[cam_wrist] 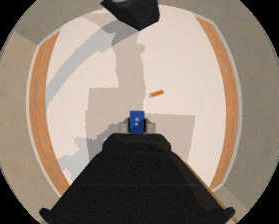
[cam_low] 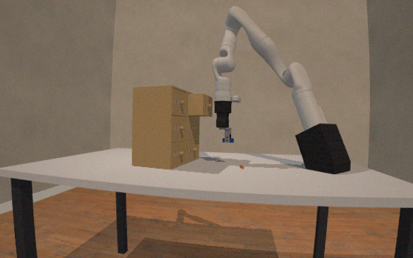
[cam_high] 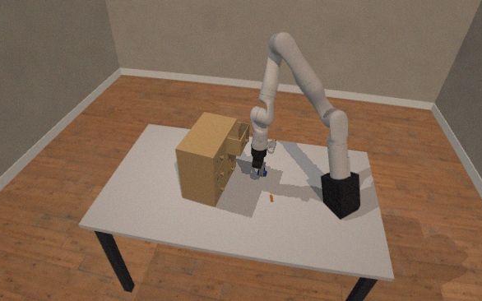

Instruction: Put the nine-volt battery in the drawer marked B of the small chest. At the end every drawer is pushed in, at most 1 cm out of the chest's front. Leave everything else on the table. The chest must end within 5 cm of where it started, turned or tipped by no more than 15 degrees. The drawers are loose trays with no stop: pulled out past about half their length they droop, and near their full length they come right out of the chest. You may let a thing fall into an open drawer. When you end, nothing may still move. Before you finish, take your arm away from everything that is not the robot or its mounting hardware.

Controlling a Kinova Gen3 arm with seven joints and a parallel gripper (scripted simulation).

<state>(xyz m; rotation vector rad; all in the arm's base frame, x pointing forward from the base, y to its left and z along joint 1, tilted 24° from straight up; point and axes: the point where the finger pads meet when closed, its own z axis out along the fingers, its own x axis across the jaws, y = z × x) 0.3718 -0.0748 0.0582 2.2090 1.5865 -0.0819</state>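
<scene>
Now: the small orange object 11 cm below my hand, 8 cm to the left of it and 5 cm behind it. From my hand the other things lie so: drawer marked B (16 cm ahead, 13 cm above, 10 cm to the right); then blue nine-volt battery (1 cm below, 1 cm ahead).
</scene>
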